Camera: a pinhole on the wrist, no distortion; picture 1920 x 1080 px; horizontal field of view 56.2 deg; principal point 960.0 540.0 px. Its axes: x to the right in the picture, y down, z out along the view. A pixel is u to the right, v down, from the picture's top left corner.
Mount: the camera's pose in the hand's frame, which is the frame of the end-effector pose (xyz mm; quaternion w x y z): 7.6 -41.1 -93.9 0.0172 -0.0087 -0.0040 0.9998
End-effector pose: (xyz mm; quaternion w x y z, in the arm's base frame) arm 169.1 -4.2 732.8 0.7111 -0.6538 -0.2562 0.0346
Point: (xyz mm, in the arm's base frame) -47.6 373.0 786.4
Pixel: 1040.2 589.6
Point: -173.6 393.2 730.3
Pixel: 1386.8 534.2
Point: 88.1 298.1 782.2
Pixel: 689.3 453.0
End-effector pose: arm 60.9 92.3 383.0 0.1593 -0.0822 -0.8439 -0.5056
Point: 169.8 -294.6 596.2
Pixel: behind the camera
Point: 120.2 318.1 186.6
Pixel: 1596.6 530.0
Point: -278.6 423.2 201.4
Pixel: 103.3 681.0
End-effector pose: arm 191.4 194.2 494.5 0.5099 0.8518 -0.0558 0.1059
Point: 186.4 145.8 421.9
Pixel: 1251.2 506.2
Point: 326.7 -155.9 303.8
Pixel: 667.3 458.8
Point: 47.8 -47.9 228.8
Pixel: 1846.4 742.0
